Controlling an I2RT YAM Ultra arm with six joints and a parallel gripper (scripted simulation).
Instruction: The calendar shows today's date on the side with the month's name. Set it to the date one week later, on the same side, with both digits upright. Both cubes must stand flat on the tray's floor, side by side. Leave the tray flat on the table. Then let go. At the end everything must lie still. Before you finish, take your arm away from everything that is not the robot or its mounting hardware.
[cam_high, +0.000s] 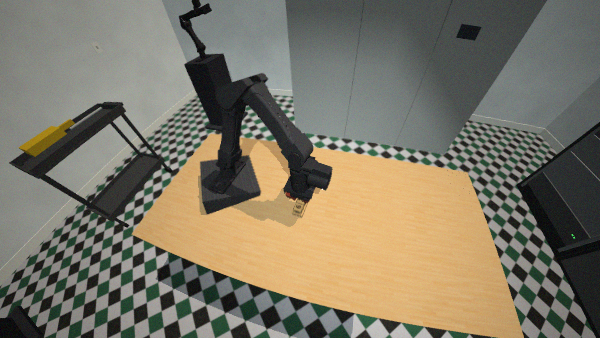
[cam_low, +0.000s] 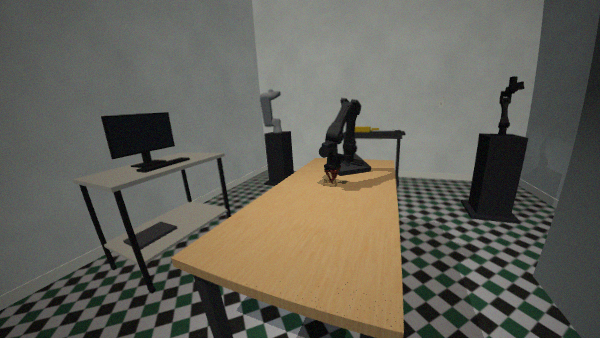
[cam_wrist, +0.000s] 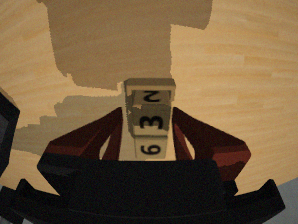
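My hand is 3 cm above the wooden tray and 2 cm to the left of it. Also, from my hand: wooden cube: 3 cm to the right, 1 cm below.
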